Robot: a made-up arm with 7 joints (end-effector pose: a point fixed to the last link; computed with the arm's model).
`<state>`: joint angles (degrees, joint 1 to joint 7).
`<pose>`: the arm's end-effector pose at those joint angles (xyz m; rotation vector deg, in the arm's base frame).
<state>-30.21 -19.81 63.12 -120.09 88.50 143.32 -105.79</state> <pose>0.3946 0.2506 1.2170 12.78 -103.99 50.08</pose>
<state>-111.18 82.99 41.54 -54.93 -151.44 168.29 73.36</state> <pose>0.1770 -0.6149 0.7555 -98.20 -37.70 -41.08</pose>
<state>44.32 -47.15 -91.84 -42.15 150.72 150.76 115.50</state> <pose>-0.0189 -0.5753 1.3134 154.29 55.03 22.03</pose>
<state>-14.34 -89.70 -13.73 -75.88 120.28 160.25 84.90</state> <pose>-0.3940 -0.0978 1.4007 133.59 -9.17 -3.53</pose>
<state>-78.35 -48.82 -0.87 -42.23 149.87 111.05 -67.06</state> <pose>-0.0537 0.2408 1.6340 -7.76 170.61 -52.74</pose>
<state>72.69 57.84 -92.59 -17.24 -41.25 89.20 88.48</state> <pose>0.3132 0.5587 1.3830 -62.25 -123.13 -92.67</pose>
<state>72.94 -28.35 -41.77 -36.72 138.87 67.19 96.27</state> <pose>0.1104 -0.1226 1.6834 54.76 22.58 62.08</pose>
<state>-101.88 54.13 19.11 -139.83 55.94 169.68 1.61</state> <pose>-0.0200 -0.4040 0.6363 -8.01 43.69 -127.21</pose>
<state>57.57 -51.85 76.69 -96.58 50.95 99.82 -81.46</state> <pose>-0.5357 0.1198 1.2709 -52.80 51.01 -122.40</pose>
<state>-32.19 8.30 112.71 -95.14 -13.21 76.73 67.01</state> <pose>0.1947 0.5293 1.2965 -48.58 -29.93 20.27</pose>
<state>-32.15 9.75 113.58 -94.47 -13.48 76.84 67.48</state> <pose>0.1947 0.5258 1.3065 -46.78 -29.71 20.40</pose>
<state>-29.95 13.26 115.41 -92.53 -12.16 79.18 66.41</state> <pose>0.1782 0.5235 1.3362 -38.54 -29.01 24.44</pose>
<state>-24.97 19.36 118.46 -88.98 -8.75 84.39 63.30</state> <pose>0.1485 0.5138 1.3915 -22.00 -26.70 32.84</pose>
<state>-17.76 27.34 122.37 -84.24 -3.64 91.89 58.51</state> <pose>0.1280 0.4871 1.4616 0.86 -21.25 42.92</pose>
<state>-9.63 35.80 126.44 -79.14 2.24 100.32 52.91</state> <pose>0.1389 0.4509 1.5220 25.46 -12.13 50.77</pose>
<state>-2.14 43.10 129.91 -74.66 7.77 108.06 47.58</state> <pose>0.1747 0.4261 1.5534 46.35 -1.15 54.17</pose>
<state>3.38 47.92 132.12 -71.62 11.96 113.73 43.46</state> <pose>0.2075 0.4201 1.5596 59.91 8.05 54.27</pose>
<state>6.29 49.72 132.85 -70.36 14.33 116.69 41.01</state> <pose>0.2181 0.4236 1.5579 65.85 12.63 53.93</pose>
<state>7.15 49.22 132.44 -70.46 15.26 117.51 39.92</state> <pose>0.2090 0.4287 1.5575 66.62 13.01 54.48</pose>
